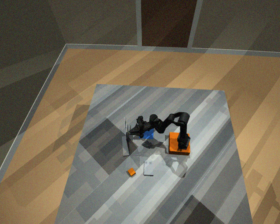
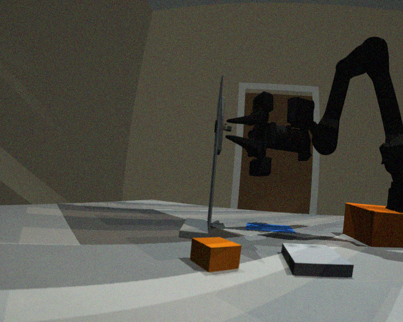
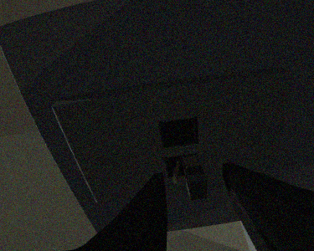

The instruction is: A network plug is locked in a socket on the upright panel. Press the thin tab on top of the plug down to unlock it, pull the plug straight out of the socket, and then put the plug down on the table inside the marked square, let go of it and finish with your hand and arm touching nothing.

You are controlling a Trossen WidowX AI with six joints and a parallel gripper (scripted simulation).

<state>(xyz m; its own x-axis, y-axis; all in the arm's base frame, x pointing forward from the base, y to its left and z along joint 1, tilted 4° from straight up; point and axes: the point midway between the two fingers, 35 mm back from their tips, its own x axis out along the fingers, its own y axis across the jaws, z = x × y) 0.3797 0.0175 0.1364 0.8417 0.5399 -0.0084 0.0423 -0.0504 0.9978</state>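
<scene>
My gripper tip is 1 cm short of the tan network plug. Also, from my gripper tip: orange cube: 5 cm behind, 21 cm to the left, 20 cm below; blue marked square: 10 cm behind, 14 cm to the right, 22 cm below; upright panel: 3 cm ahead, 8 cm below.
</scene>
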